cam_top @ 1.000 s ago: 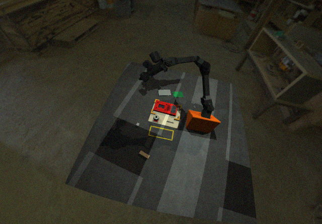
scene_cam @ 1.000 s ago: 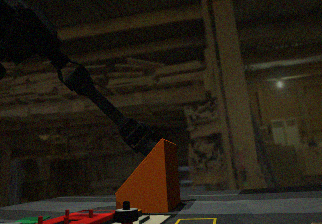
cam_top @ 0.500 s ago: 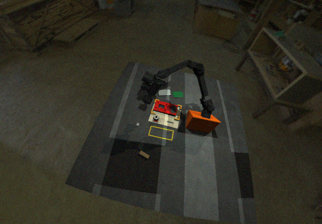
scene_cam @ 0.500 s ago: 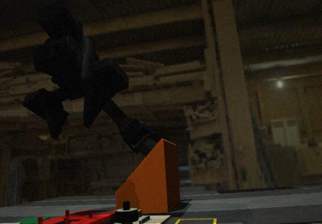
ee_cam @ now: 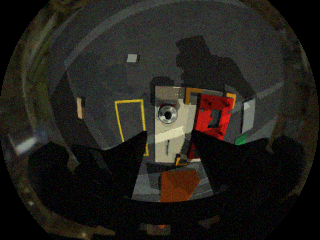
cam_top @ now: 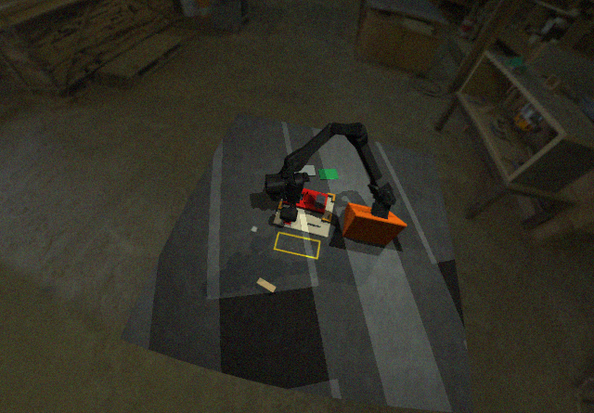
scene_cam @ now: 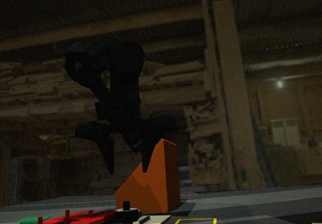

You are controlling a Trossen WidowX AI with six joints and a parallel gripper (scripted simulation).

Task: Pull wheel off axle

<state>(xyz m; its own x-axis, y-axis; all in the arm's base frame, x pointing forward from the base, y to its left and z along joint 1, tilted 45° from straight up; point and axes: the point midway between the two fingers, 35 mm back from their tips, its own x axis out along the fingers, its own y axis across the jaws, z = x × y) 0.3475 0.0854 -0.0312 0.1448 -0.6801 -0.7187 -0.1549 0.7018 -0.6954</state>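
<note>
The wheel is 70 mm below my gripper tip and 10 mm ahead of it. The rest, counted from my gripper tip: upright axle (70 mm below, 10 mm ahead); then wooden block (300 mm to the left, 100 mm below, 20 mm behind); then grey cube (130 mm ahead, 100 mm to the left, 100 mm below).
</note>
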